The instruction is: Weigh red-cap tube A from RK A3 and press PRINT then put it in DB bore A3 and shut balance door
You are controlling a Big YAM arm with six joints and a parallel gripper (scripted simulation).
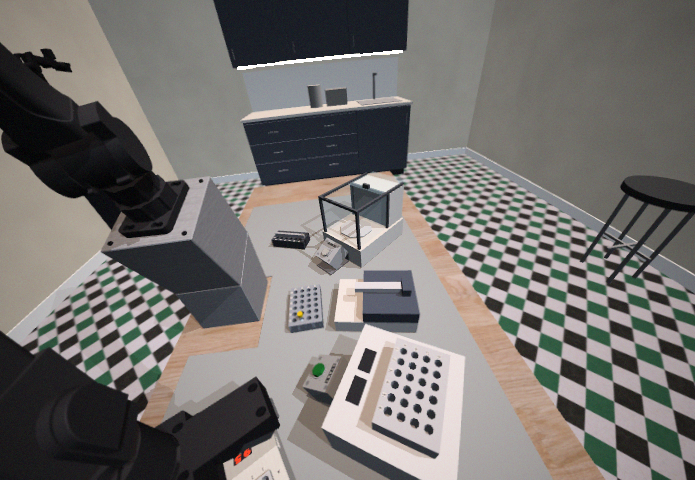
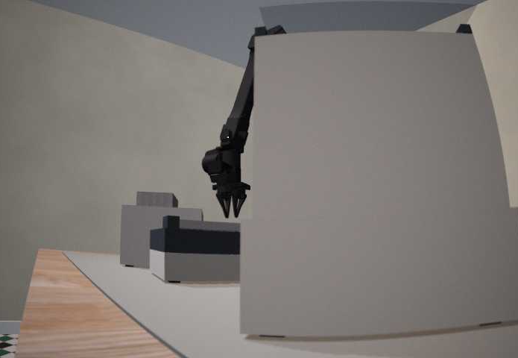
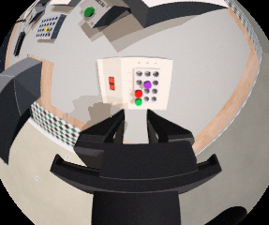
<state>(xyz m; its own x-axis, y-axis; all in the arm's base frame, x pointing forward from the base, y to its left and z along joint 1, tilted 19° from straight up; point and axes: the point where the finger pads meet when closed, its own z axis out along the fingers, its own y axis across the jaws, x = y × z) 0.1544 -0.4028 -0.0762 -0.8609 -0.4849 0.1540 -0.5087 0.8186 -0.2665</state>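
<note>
My hand is 30 cm short of the balance door, 69 cm to the right of it and 6 cm below it. From my hand the other things lie so: yellow-capped tube: 6 cm ahead, 32 cm to the left, 12 cm below; then tube rack: 6 cm ahead, 37 cm to the left, 13 cm below; then dry block: 1 cm to the left, 12 cm below.
</note>
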